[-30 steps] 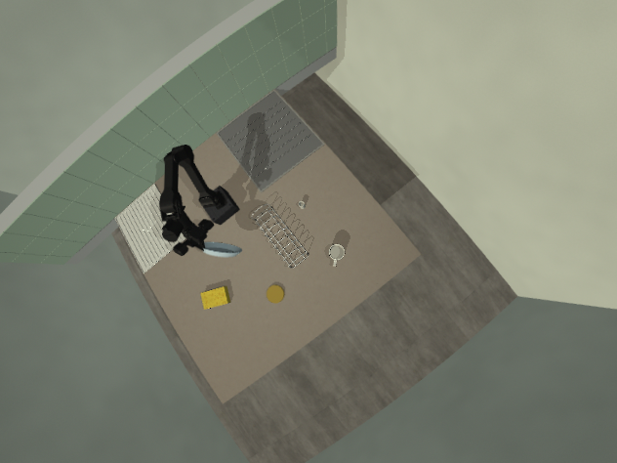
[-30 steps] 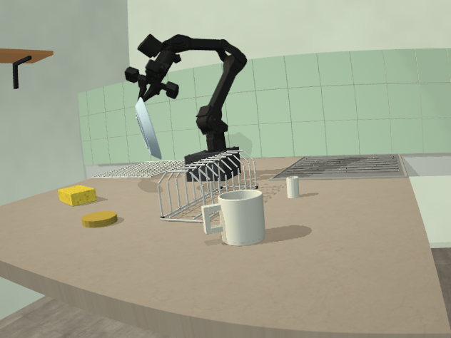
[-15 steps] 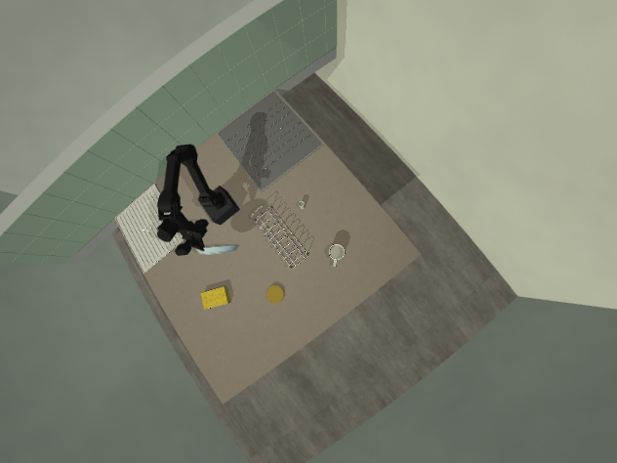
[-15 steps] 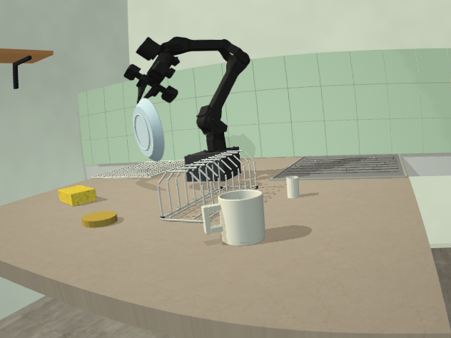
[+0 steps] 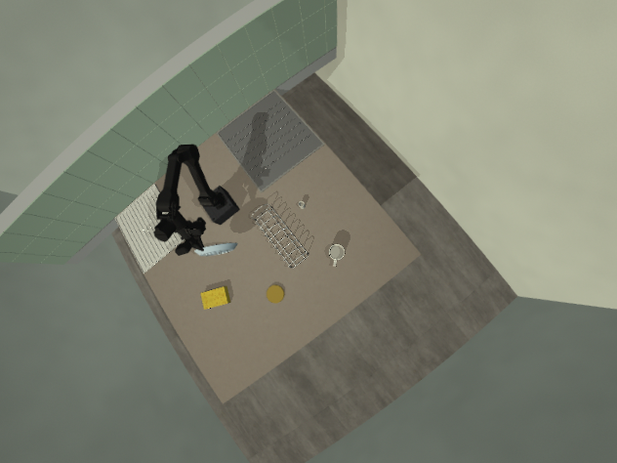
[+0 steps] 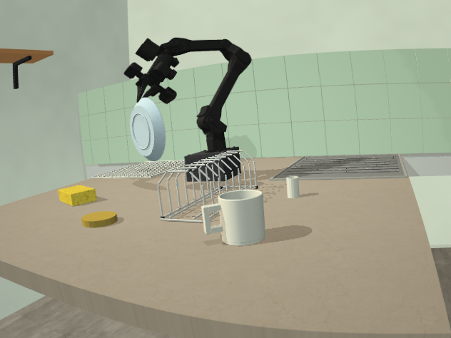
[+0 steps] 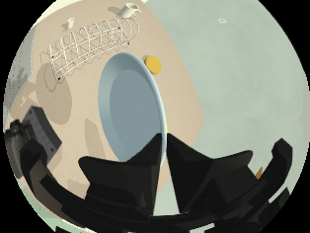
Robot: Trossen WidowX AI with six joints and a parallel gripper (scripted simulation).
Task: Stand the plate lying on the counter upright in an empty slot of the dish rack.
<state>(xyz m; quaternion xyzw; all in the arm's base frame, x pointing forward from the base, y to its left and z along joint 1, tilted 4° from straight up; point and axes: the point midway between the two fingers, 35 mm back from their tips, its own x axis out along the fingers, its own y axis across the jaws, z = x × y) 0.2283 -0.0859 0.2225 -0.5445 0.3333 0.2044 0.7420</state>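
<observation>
The pale blue plate lies 30 mm ahead of my hand, 20 mm to the left of it and 110 mm below it. Also, from my hand: white drying mat (370 mm behind, 400 mm to the right, 300 mm below); yellow disc (320 mm ahead, 130 mm to the left, 290 mm below); small white cup (20 mm behind, 470 mm to the left, 290 mm below).
</observation>
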